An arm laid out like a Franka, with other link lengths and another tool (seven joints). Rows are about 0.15 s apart.
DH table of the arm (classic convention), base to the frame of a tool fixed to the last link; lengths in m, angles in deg. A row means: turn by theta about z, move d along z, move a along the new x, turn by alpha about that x. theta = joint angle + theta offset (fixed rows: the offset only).
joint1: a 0, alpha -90, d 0.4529, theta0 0
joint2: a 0, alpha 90, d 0, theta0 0
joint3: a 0.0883, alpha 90, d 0.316, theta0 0
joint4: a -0.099, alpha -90, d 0, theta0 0
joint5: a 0, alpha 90, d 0.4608, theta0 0
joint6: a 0.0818, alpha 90, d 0, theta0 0
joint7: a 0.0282, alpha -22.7, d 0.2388, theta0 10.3
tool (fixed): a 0, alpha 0, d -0.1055, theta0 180
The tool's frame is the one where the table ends.
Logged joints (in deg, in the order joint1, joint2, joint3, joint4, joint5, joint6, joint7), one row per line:
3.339, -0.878, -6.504, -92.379, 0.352, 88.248, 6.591
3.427, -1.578, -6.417, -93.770, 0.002, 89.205, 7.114
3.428, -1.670, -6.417, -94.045, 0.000, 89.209, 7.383
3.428, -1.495, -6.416, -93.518, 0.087, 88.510, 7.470
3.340, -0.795, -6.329, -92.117, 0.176, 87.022, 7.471
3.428, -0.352, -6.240, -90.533, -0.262, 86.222, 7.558
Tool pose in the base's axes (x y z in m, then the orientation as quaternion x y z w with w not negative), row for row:
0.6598, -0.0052, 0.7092, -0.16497, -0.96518, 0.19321, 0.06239
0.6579, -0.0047, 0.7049, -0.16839, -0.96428, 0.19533, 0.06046
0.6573, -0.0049, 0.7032, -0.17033, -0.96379, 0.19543, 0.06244
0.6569, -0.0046, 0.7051, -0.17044, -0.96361, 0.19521, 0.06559
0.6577, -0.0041, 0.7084, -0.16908, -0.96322, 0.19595, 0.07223
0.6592, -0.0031, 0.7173, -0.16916, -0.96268, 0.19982, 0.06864
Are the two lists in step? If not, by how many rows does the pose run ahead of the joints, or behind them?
They are in step.
